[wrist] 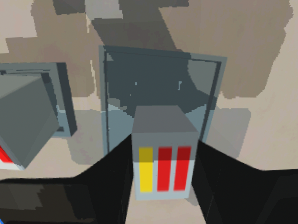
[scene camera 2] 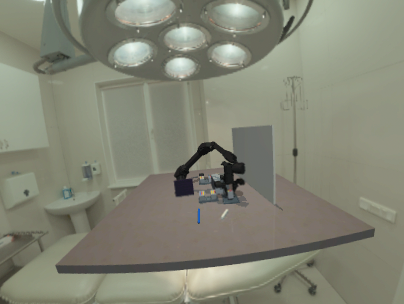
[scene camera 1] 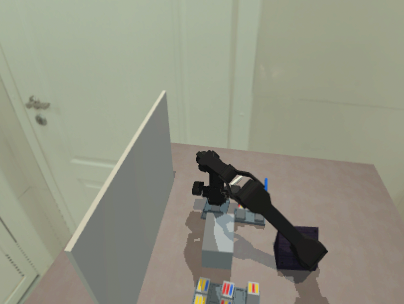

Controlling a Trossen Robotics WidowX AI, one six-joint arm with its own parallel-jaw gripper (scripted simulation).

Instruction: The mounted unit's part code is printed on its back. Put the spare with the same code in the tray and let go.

In view: the gripper (scene camera 1: 216,204), a grey tray (wrist: 129,77) and a tall grey panel (scene camera 2: 255,146).
The gripper also shows in the wrist view (wrist: 157,137).
